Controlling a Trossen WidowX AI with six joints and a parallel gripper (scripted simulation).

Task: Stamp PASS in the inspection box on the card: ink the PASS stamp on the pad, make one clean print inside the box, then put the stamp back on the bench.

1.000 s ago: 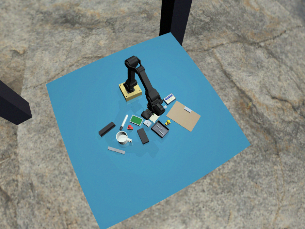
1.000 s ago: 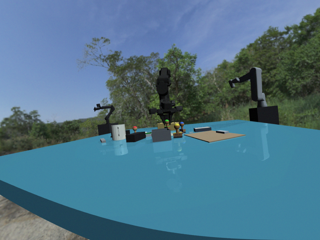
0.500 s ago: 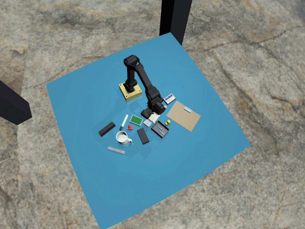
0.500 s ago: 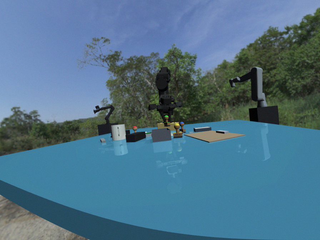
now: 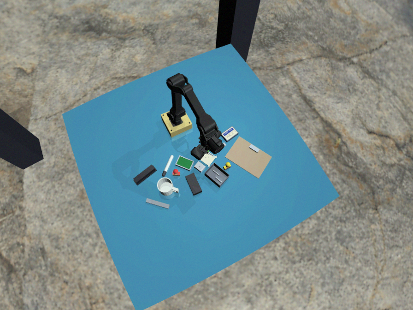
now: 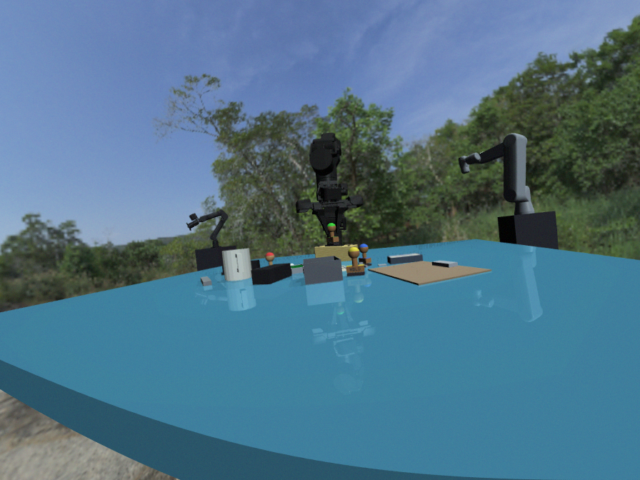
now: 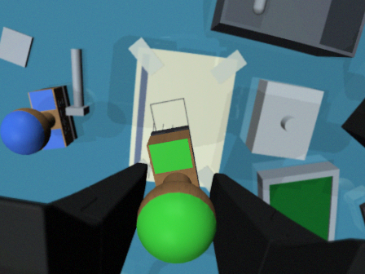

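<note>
Now: gripper tip 12 cm short of the black block, 14 cm to the left of it and 8 cm above it. From my gripper tip the other things lie so: green-knobbed stamp: 1 cm behind, 1 cm below; then cream card: 10 cm below; then blue-knobbed stamp: 4 cm behind, 8 cm to the left, 8 cm below.
</note>
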